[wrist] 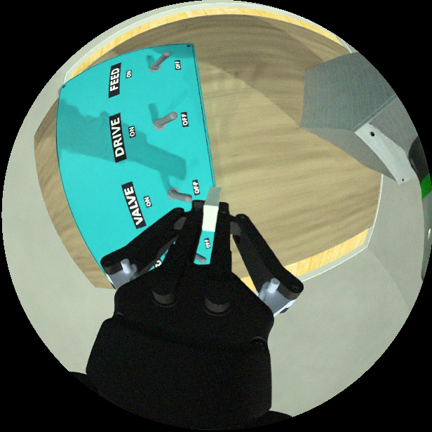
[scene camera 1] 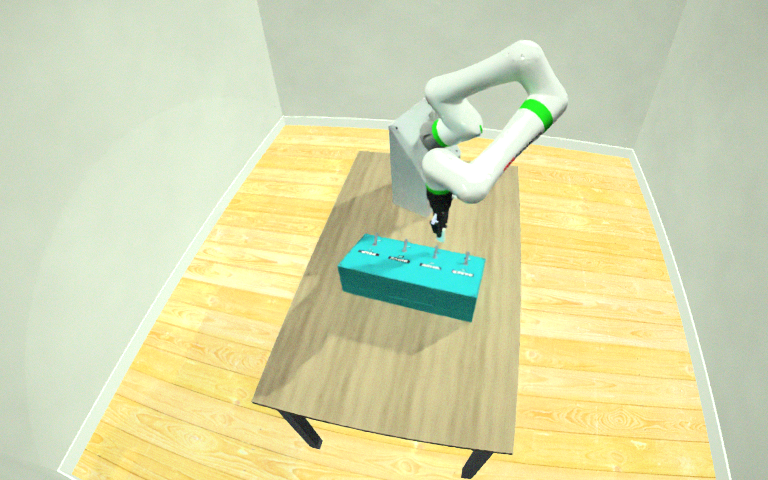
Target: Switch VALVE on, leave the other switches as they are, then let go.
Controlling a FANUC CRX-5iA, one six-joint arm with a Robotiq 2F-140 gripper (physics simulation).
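Seen in the pictures: gripper, fingertip midpoint: (scene camera 1: 440, 239); arm's base, origin of the base link: (scene camera 1: 432, 137).
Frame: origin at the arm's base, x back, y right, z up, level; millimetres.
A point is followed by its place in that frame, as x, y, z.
The teal switch box (scene camera 1: 407, 274) @(-632, -88, -152) (wrist: 90, 185) carries a row of grey levers. The VALVE lever (scene camera 1: 436, 252) @(-475, -150, -187) (wrist: 181, 195) is third from the left in the scene view; in the wrist view it leans toward its OFF label (wrist: 196, 187). The DRIVE lever (scene camera 1: 405, 245) @(-477, -28, -187) (wrist: 166, 120) and FEED lever (scene camera 1: 376, 240) @(-483, 88, -190) (wrist: 160, 61) also lean toward OFF. The BRAKE lever (scene camera 1: 466, 258) @(-471, -266, -187) (wrist: 200, 258) is partly hidden by the gripper. My gripper (scene camera 1: 440, 236) @(-416, -151, -180) (wrist: 214, 196) is shut and empty, above the box's OFF-side edge, beside the VALVE lever and apparently apart from it.
The box stands on the wooden table (scene camera 1: 396, 379) @(-960, -157, -295) (wrist: 270, 165). The grey robot pedestal (scene camera 1: 406, 169) @(-175, 63, -65) (wrist: 340, 95) stands behind it, on the OFF side. The arm's shadow falls across the box top near DRIVE and VALVE.
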